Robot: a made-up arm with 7 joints. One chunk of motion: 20 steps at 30 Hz.
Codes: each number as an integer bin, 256 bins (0 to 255) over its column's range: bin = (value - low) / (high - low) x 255, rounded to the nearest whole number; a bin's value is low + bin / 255 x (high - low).
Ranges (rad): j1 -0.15..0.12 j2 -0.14..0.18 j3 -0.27..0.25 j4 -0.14..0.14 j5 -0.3..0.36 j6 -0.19..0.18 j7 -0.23..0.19
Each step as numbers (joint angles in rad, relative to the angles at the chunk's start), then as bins.
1 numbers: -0.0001 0.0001 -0.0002 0.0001 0.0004 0.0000 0.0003
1 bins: 142 112 132 128 116 131 140
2 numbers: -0.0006 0.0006 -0.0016 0.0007 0.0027 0.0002 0.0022
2 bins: 141 112 132 128 117 131 141
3 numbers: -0.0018 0.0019 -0.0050 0.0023 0.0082 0.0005 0.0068
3 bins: 140 113 130 130 119 131 144
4 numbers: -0.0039 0.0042 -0.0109 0.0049 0.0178 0.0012 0.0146
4 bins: 138 115 127 132 123 132 149
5 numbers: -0.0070 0.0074 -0.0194 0.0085 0.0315 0.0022 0.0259
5 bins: 135 117 123 135 128 132 155
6 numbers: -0.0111 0.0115 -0.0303 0.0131 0.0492 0.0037 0.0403
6 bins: 131 121 118 139 135 133 164
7 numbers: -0.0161 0.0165 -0.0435 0.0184 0.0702 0.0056 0.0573
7 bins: 126 125 111 144 143 135 174
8 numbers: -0.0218 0.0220 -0.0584 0.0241 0.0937 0.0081 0.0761
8 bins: 121 129 104 149 152 137 186
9 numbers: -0.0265 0.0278 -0.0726 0.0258 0.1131 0.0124 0.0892
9 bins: 117 134 97 151 160 139 194
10 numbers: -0.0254 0.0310 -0.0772 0.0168 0.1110 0.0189 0.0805
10 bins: 118 136 95 143 159 144 189
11 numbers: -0.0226 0.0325 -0.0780 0.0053 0.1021 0.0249 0.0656
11 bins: 120 137 94 132 155 148 179
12 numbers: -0.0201 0.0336 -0.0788 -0.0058 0.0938 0.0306 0.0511
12 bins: 123 138 94 122 152 152 171
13 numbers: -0.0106 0.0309 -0.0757 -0.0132 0.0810 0.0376 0.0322
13 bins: 132 136 95 115 147 157 159
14 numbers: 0.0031 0.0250 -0.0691 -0.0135 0.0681 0.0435 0.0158
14 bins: 145 131 99 115 142 161 149
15 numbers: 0.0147 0.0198 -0.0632 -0.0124 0.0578 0.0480 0.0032
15 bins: 156 127 101 116 138 164 142
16 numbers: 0.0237 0.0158 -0.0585 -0.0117 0.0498 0.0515 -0.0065
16 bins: 164 124 104 117 135 166 136
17 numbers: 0.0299 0.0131 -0.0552 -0.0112 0.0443 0.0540 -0.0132
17 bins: 170 122 105 117 133 168 132
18 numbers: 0.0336 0.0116 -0.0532 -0.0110 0.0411 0.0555 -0.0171
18 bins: 173 121 106 117 132 169 129
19 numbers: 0.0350 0.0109 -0.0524 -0.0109 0.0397 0.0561 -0.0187
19 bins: 175 120 107 118 131 170 128
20 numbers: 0.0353 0.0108 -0.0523 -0.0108 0.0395 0.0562 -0.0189
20 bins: 175 120 107 118 131 170 128
